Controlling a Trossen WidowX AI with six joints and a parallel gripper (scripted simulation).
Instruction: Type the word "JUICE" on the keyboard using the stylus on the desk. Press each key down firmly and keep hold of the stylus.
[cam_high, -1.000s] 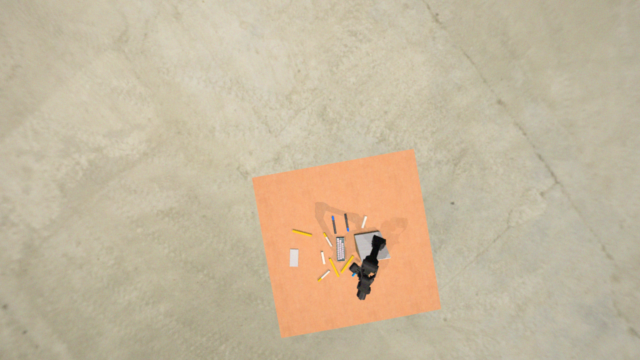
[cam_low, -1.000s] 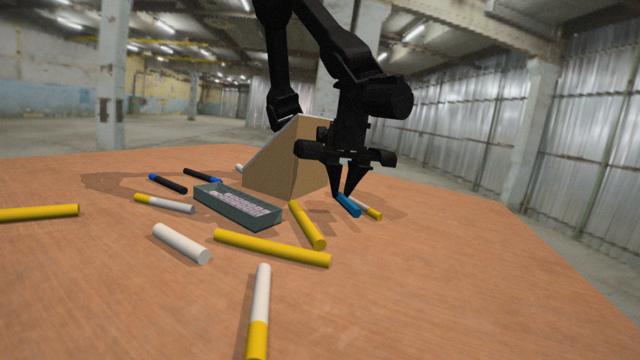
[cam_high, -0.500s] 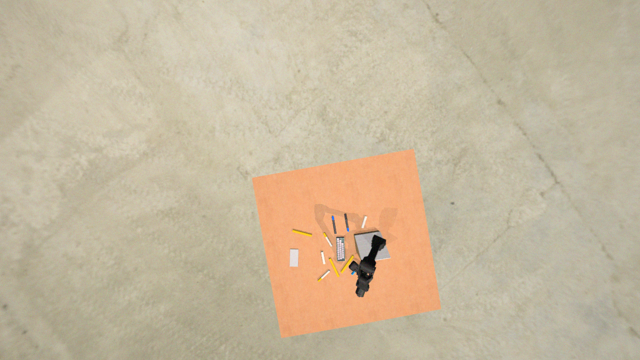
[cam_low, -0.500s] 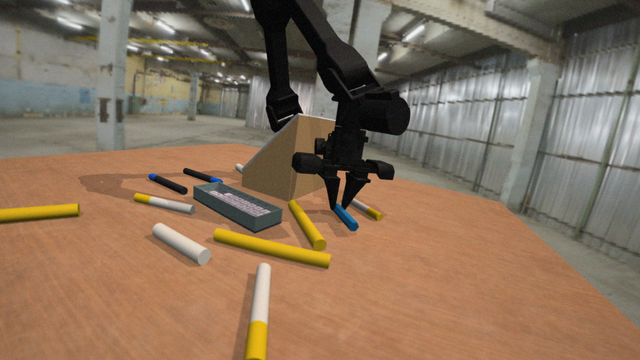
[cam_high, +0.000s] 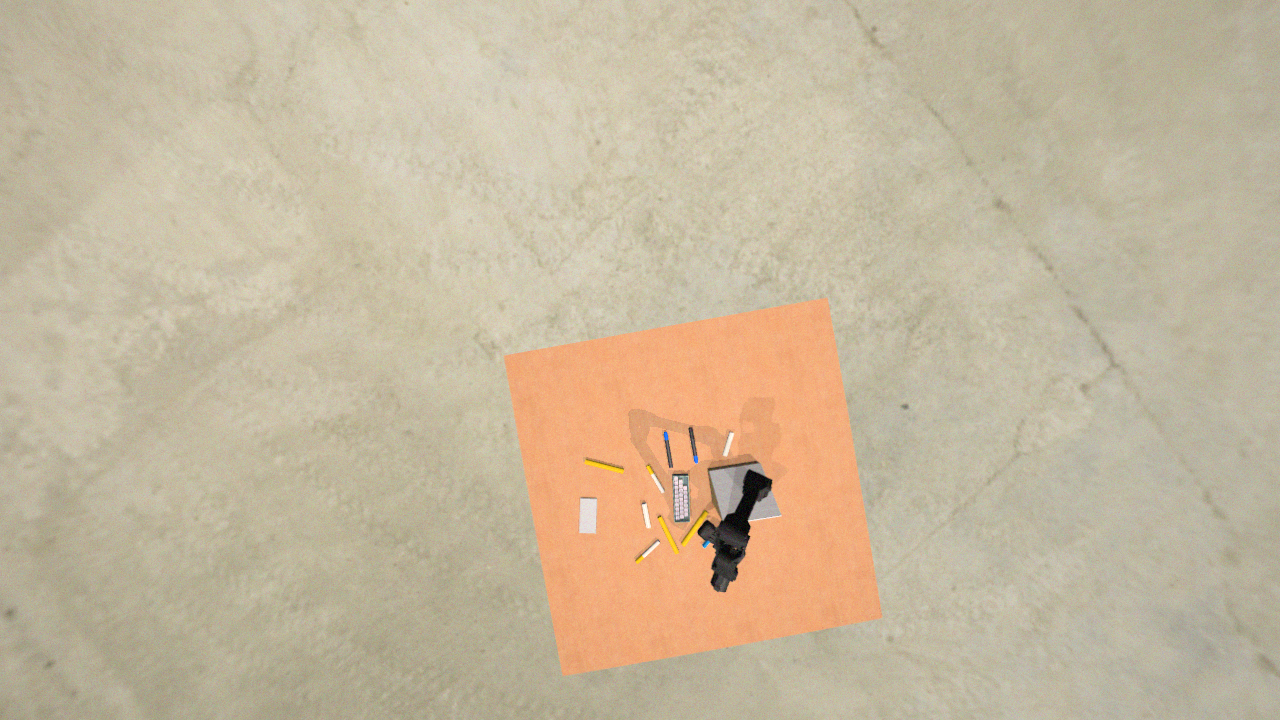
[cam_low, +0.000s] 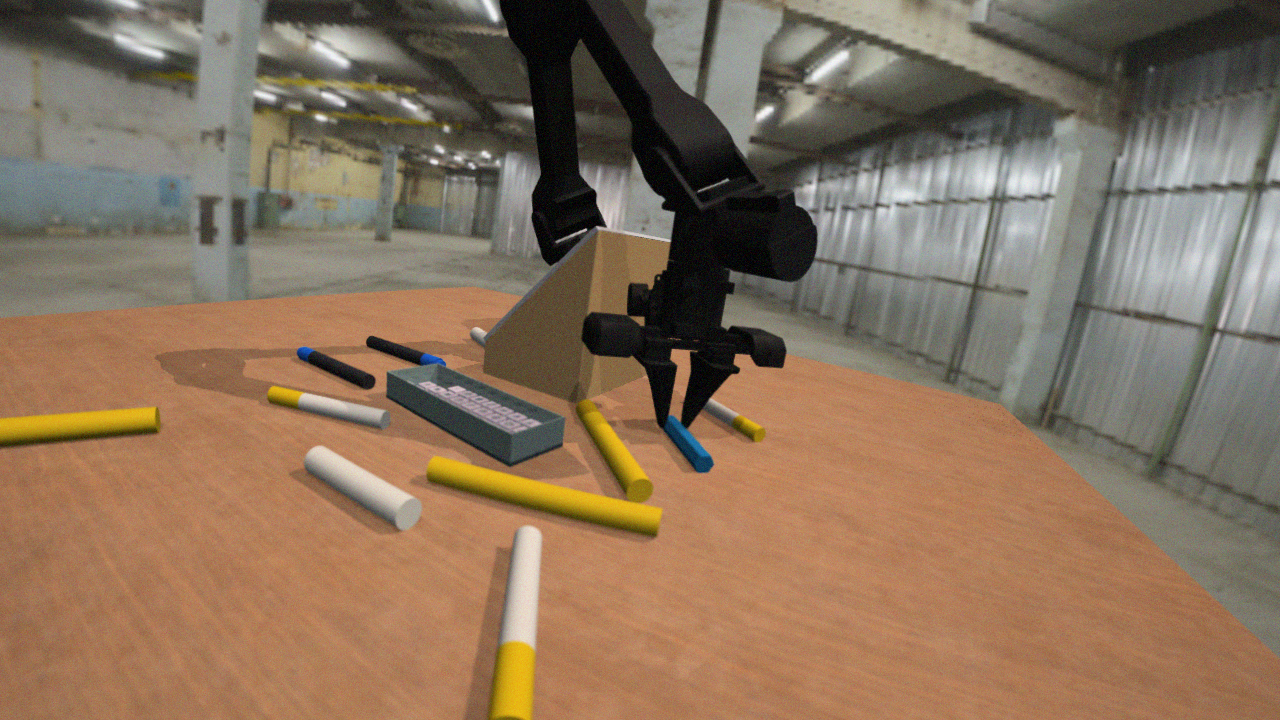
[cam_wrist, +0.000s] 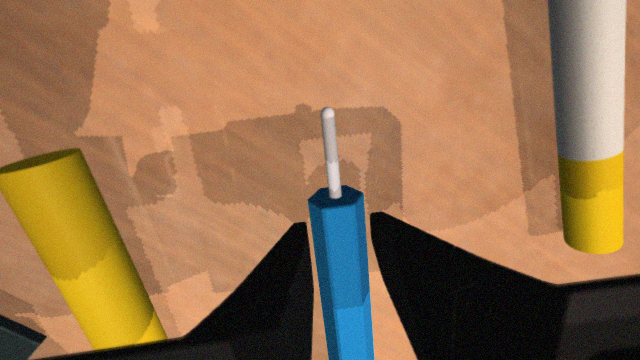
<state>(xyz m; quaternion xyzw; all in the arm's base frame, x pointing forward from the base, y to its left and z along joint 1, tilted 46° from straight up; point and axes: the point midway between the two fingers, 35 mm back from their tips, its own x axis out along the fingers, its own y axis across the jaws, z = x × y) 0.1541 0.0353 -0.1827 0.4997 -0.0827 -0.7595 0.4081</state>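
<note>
Right now the blue stylus is right at my gripper tip. Round my gripper tip: yellow cylinder (80 mm ahead, 40 mm to the right).
</note>
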